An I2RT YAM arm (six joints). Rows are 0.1 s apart.
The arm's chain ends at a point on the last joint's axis. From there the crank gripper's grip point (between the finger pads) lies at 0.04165 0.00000 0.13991 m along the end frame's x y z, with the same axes.
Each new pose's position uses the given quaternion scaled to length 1; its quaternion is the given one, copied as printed.
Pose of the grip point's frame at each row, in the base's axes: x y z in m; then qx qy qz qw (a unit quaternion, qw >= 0):
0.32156, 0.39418, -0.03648, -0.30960, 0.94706, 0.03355, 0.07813
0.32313, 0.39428, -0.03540, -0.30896, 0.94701, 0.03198, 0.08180
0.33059, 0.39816, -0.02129, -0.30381, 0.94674, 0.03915, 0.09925
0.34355, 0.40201, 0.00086, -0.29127, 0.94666, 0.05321, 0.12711
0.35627, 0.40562, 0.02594, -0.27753, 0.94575, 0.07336, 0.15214
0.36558, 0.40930, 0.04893, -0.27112, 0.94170, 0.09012, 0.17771
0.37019, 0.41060, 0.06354, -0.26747, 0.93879, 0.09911, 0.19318
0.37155, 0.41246, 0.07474, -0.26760, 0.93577, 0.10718, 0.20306
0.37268, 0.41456, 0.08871, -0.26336, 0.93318, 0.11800, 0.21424
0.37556, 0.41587, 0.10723, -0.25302, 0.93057, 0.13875, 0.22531
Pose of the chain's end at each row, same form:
0.33692, 0.40273, 0.10844, -0.30960, 0.94706, 0.03355, 0.07813
0.33736, 0.40289, 0.10963, -0.30896, 0.94701, 0.03198, 0.08180
0.34077, 0.40299, 0.12425, -0.30381, 0.94674, 0.03915, 0.09925
0.34745, 0.39996, 0.14677, -0.29127, 0.94666, 0.05321, 0.12711
0.35501, 0.39533, 0.17155, -0.27753, 0.94575, 0.07336, 0.15214
0.35849, 0.39200, 0.19371, -0.27112, 0.94170, 0.09012, 0.17771
0.35944, 0.38943, 0.20757, -0.26747, 0.93879, 0.09911, 0.19318
0.35865, 0.38824, 0.21812, -0.26760, 0.93577, 0.10718, 0.20306
0.35748, 0.38633, 0.23112, -0.26336, 0.93318, 0.11800, 0.21424
0.35880, 0.38080, 0.24794, -0.25302, 0.93057, 0.13875, 0.22531

